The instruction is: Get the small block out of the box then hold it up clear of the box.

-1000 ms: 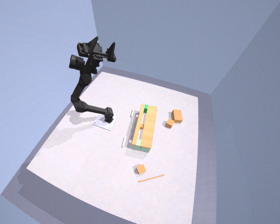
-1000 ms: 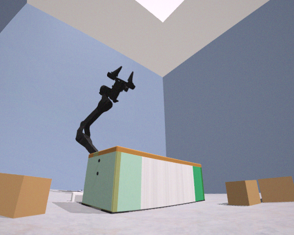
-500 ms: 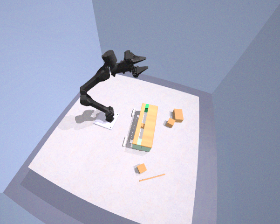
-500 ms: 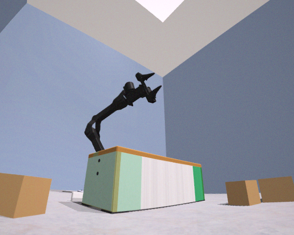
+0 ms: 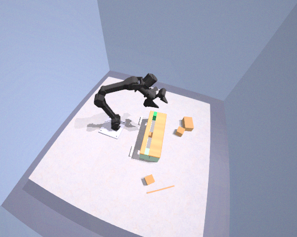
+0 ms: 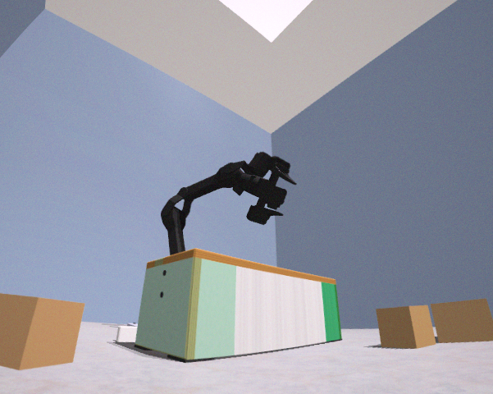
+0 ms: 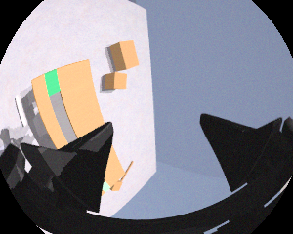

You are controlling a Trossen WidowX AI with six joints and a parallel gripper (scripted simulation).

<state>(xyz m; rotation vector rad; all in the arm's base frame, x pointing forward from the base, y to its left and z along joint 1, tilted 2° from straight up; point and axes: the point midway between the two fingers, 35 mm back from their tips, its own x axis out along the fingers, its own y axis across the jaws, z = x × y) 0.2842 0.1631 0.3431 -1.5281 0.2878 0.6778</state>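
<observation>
My gripper tip is now 2 cm past the long box, 12 cm to the left of it and 26 cm above it. The rest, counted from my gripper tip: thin orange stick 25 cm ahead, 43 cm to the right, 32 cm below; then small orange block 1 cm behind, 12 cm to the right, 24 cm below.
</observation>
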